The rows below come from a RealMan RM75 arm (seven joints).
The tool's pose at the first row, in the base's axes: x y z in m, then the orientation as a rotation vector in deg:
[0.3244, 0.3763, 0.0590, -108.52, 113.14, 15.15]
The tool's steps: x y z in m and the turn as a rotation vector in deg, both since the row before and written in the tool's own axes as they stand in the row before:
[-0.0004, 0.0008, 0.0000, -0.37, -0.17, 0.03]
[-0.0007, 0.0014, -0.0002, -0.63, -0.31, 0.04]
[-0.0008, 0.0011, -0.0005, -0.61, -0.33, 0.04]
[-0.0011, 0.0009, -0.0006, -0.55, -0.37, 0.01]
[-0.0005, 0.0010, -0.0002, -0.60, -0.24, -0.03]
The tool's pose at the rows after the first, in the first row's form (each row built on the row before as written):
[0.3236, 0.3767, 0.0591, -108.64, 113.14, 15.69]
[0.3222, 0.3774, 0.0594, -108.84, 113.12, 16.63]
[0.3211, 0.3780, 0.0601, -109.01, 113.08, 17.57]
[0.3201, 0.3788, 0.0610, -109.15, 112.97, 18.48]
[0.3191, 0.3792, 0.0613, -109.42, 112.90, 19.31]

